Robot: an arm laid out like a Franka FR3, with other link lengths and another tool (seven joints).
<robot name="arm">
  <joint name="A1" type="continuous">
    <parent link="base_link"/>
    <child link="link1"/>
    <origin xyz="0 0 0.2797" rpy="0 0 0"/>
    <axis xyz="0 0 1"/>
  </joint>
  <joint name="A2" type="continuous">
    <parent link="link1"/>
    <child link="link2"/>
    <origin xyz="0 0 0" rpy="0 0 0"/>
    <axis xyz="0 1 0"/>
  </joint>
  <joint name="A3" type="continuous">
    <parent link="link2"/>
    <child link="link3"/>
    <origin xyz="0 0 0.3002" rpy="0 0 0"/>
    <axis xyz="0 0 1"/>
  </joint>
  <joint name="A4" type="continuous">
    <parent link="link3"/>
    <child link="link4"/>
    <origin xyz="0.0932 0 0" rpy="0 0 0"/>
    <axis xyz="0 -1 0"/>
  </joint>
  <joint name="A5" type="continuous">
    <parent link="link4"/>
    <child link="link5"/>
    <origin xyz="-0.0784 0 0.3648" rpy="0 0 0"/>
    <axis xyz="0 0 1"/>
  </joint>
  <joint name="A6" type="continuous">
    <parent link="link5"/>
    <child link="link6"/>
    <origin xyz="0 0 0" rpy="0 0 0"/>
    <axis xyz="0 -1 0"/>
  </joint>
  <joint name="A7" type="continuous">
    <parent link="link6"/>
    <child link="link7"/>
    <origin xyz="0.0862 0 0" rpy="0 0 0"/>
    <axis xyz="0 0 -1"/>
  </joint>
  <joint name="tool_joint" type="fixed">
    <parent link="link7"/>
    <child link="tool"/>
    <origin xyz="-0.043 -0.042 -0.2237" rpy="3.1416 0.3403 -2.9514"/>
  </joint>
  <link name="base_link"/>
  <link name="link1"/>
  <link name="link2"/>
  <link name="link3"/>
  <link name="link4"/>
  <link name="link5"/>
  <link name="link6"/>
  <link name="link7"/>
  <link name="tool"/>
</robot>
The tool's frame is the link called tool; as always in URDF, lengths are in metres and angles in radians. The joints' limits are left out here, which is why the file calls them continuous.
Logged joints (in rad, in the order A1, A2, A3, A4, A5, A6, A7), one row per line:
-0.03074, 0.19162, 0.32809, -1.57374, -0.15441, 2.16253, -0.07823
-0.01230, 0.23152, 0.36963, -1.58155, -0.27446, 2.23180, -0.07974
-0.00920, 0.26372, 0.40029, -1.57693, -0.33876, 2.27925, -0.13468
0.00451, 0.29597, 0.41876, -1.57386, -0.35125, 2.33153, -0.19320
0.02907, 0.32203, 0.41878, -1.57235, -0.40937, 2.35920, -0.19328
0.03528, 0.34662, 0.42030, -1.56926, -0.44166, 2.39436, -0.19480
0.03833, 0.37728, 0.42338, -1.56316, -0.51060, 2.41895, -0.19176
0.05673, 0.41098, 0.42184, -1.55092, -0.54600, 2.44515, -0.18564
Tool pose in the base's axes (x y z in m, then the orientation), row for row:
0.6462, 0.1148, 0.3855, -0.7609, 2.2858, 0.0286
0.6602, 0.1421, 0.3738, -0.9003, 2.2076, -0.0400
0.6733, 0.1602, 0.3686, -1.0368, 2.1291, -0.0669
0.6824, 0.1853, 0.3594, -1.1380, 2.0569, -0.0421
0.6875, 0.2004, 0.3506, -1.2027, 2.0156, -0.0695
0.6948, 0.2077, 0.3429, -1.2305, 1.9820, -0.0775
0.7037, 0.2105, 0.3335, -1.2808, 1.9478, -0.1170
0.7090, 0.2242, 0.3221, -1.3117, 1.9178, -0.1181
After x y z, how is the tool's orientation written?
As a rotation vector, in radians.
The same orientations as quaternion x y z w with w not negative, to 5 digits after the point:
-0.29488, 0.88585, 0.01108, 0.35803
-0.35084, 0.86028, -0.01559, 0.36959
-0.40540, 0.83249, -0.02616, 0.37673
-0.44671, 0.80742, -0.01653, 0.38504
-0.47241, 0.79170, -0.02730, 0.38638
-0.48479, 0.78086, -0.03053, 0.39282
-0.50461, 0.76740, -0.04610, 0.39286
-0.51763, 0.75682, -0.04661, 0.39637

